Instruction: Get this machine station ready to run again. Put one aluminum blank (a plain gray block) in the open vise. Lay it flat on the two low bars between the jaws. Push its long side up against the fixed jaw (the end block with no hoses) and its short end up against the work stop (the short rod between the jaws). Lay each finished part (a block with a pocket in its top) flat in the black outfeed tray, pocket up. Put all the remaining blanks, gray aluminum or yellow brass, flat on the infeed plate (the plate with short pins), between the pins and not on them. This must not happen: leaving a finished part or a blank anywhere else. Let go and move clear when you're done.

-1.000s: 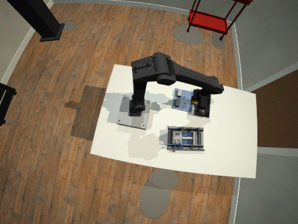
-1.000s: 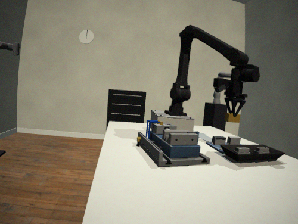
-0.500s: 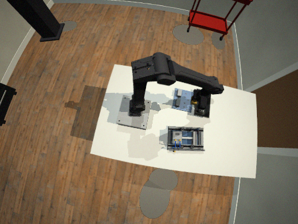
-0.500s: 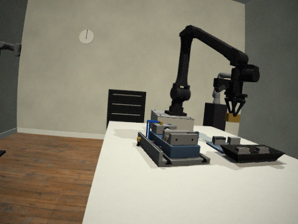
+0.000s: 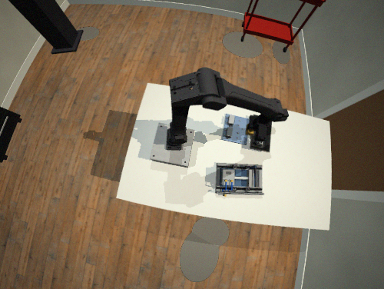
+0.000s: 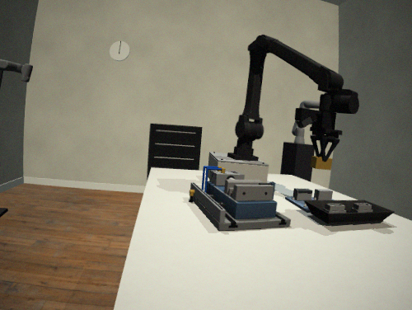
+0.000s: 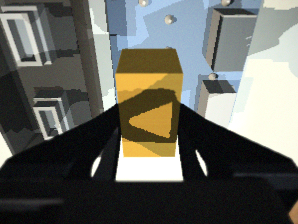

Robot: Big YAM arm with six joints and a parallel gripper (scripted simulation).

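My hand is 2 cm above the yellow brass blank. From my hand the other things lie so: infeed plate (16 cm below, 5 cm to the left, 4 cm behind); then dark rod (23 cm to the right, 8 cm below, 4 cm ahead); then gray blank (14 cm below, 9 cm behind, 2 cm to the left).
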